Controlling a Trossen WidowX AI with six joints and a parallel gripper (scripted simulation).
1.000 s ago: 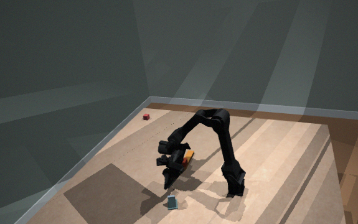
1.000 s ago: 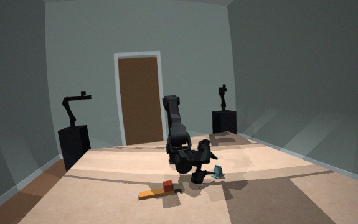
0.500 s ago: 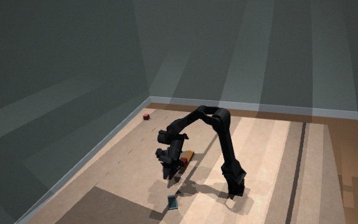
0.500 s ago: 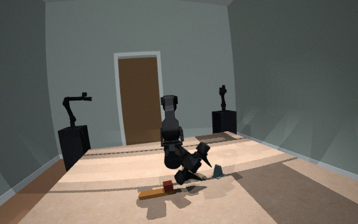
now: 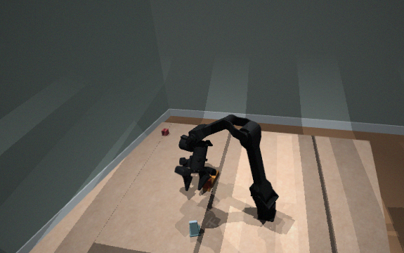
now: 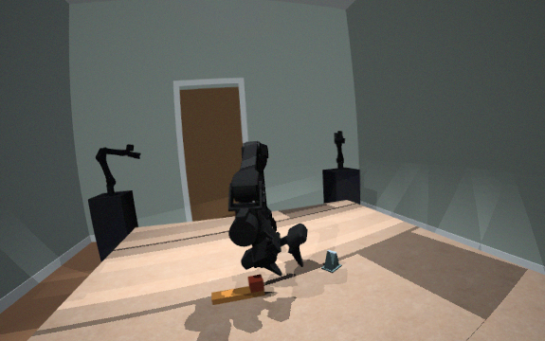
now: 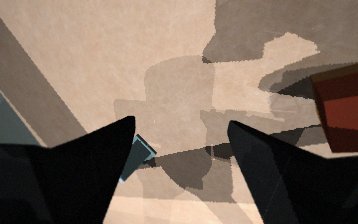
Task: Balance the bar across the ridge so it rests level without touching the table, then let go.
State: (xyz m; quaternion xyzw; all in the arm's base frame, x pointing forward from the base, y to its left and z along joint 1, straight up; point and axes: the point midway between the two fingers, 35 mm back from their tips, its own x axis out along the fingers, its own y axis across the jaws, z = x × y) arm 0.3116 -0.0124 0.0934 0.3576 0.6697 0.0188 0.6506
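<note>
Right now the bar is 120 mm to the right of my gripper tip, 40 mm below it and 20 mm behind it. The rest, counted from my gripper tip: red cube (500 mm to the right, 420 mm ahead, 50 mm below).
</note>
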